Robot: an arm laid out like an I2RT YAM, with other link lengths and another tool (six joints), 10 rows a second.
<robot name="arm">
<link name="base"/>
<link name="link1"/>
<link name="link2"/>
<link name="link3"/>
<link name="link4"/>
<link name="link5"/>
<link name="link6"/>
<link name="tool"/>
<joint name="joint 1" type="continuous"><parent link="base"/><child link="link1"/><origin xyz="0 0 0.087" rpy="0 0 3.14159"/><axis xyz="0 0 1"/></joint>
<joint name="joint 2" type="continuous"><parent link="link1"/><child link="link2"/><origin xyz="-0.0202 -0.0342 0.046" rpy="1.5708 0 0"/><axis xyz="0 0 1"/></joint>
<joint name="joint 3" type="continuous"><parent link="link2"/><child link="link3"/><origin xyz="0.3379 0 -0.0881" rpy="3.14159 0 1.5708"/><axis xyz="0 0 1"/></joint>
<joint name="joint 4" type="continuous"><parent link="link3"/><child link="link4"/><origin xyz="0.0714 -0.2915 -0.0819" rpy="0 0 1.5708"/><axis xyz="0 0 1"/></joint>
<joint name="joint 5" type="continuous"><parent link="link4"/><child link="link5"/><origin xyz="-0.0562 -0.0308 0.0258" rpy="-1.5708 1.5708 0"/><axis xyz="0 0 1"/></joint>
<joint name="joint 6" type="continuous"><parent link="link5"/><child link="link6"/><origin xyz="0 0.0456 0.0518" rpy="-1.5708 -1.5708 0"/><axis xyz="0 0 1"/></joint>
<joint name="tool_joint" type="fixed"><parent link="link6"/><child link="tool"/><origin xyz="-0.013 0.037 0.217" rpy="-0.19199 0 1.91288"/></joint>
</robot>
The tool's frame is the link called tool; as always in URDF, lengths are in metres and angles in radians. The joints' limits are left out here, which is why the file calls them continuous.
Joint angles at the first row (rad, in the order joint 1, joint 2, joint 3, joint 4, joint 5, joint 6):
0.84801 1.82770 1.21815 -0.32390 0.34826 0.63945
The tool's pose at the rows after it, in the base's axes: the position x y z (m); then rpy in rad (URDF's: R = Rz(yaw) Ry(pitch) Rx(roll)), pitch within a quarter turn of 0, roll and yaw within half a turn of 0:
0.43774, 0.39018, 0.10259, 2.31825, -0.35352, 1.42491
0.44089, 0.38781, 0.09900, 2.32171, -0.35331, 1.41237
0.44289, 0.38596, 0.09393, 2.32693, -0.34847, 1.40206
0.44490, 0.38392, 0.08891, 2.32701, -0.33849, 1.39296
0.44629, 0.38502, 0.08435, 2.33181, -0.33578, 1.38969
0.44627, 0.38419, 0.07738, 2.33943, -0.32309, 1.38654
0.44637, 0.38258, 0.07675, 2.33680, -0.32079, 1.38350
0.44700, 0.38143, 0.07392, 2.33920, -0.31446, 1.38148
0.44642, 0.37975, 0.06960, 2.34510, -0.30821, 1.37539
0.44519, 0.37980, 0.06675, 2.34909, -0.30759, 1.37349
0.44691, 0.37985, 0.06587, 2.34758, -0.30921, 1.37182
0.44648, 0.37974, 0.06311, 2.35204, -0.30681, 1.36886
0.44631, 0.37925, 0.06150, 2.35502, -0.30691, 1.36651
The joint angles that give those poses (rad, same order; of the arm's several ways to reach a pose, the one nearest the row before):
0.84133 1.84221 1.21647 -0.30967 0.34538 0.64709
0.83541 1.85031 1.21645 -0.30564 0.34650 0.65338
0.83172 1.86085 1.21741 -0.30451 0.34812 0.65846
0.83102 1.87254 1.21959 -0.30485 0.35728 0.66246
0.82993 1.88511 1.22412 -0.30220 0.35566 0.66445
0.82918 1.89866 1.22715 -0.30612 0.35612 0.66402
0.82950 1.89785 1.22328 -0.30430 0.36123 0.66574
0.82766 1.90352 1.22482 -0.30629 0.36207 0.66442
0.82697 1.90925 1.22294 -0.30839 0.36278 0.66851
0.82813 1.91196 1.21874 -0.30518 0.36133 0.67188
0.82620 1.91582 1.21944 -0.29988 0.36176 0.67183
0.82630 1.92057 1.21948 -0.30045 0.36067 0.67475
0.82521 1.92218 1.21740 -0.29876 0.35877 0.67650

